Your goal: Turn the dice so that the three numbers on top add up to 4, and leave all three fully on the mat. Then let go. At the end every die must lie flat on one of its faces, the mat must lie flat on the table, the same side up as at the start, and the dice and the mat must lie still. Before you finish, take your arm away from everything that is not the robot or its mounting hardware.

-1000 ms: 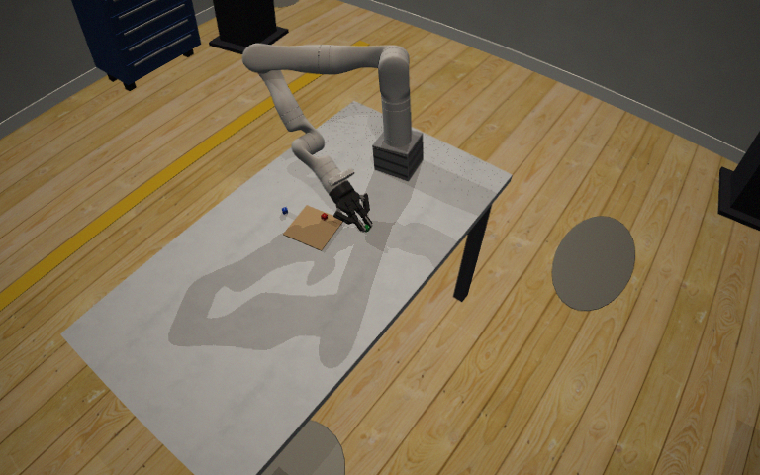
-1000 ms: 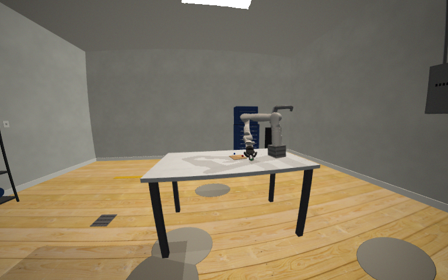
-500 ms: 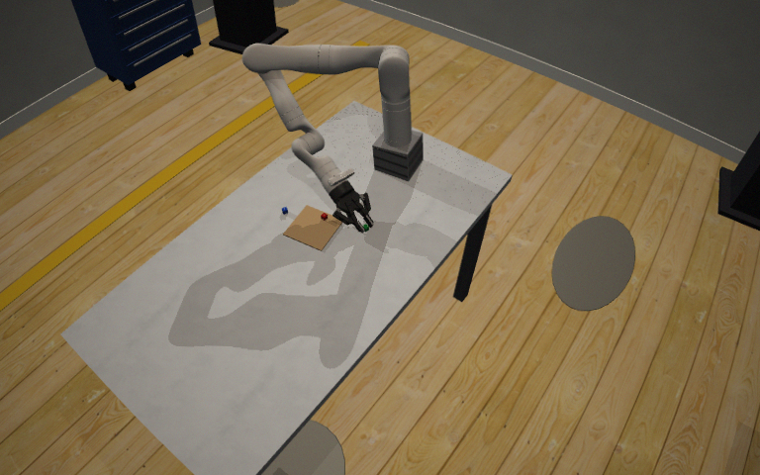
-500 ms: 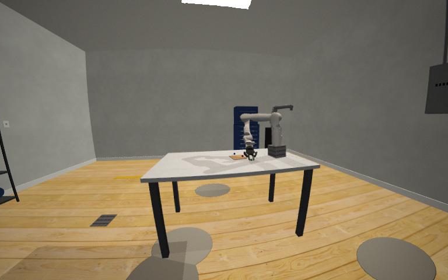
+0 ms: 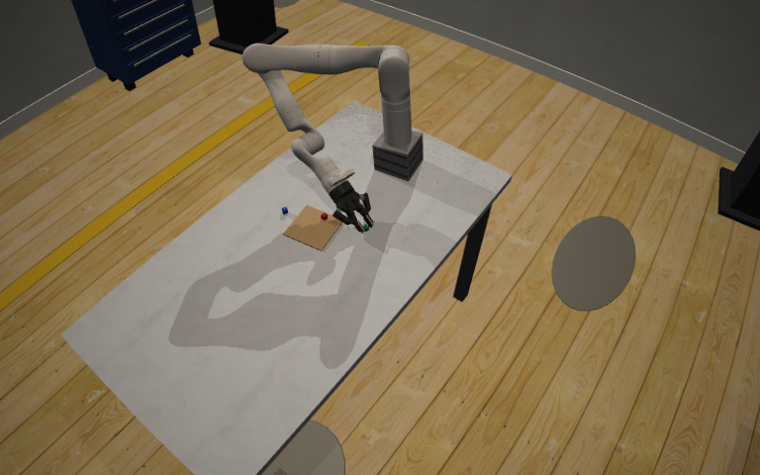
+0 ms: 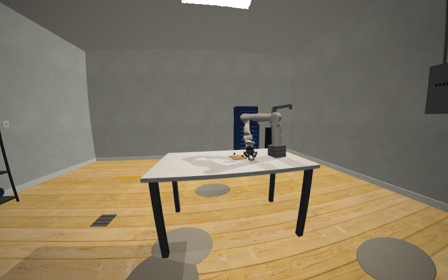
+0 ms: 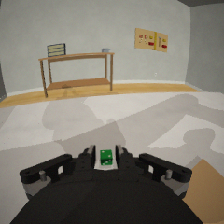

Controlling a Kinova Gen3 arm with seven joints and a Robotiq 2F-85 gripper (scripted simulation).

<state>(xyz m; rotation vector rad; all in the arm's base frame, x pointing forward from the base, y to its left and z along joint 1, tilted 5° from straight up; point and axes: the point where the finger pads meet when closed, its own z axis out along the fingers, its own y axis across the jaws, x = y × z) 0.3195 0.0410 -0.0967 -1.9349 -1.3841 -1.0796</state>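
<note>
Right now my hand is 10 mm to the right of the green die and 10 mm above it. Round my hand: blue die (70 mm ahead, 260 mm to the right, 10 mm below); tan mat (80 mm ahead, 140 mm to the right, 20 mm below); red die (30 mm ahead, 130 mm to the right, 10 mm below).
</note>
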